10 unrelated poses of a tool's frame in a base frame.
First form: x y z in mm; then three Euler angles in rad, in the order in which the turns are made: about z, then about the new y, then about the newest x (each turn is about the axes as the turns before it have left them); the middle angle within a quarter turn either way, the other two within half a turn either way.
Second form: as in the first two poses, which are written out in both.
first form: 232, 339, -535, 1.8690, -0.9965, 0.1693
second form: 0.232, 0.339, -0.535, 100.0, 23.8, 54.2
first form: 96, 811, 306, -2.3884, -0.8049, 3.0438
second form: 0.096, 0.811, 0.306, 128.8, -36.2, 148.7
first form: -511, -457, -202, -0.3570, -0.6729, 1.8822
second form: -0.511, -0.457, -0.202, 42.1, -8.8, 104.0
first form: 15, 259, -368, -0.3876, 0.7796, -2.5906
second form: 0.015, 0.259, -0.368, 45.2, -20.9, -130.4
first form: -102, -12, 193, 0.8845, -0.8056, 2.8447
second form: -0.102, -0.012, 0.193, -54.1, 41.6, -152.3
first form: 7, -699, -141, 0.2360, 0.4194, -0.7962
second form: 0.007, -0.699, -0.141, 26.7, 6.3, -50.0
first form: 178, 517, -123, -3.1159, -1.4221, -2.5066
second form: 0.178, 0.517, -0.123, 103.7, -51.3, 101.0
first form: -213, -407, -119, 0.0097, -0.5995, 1.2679
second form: -0.213, -0.407, -0.119, 33.3, -9.2, 75.6
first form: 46, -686, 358, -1.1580, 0.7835, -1.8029
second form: 0.046, -0.686, 0.358, 59.7, 55.7, -106.8
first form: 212, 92, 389, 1.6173, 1.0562, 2.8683
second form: 0.212, 0.092, 0.389, -91.4, 18.0, 119.9
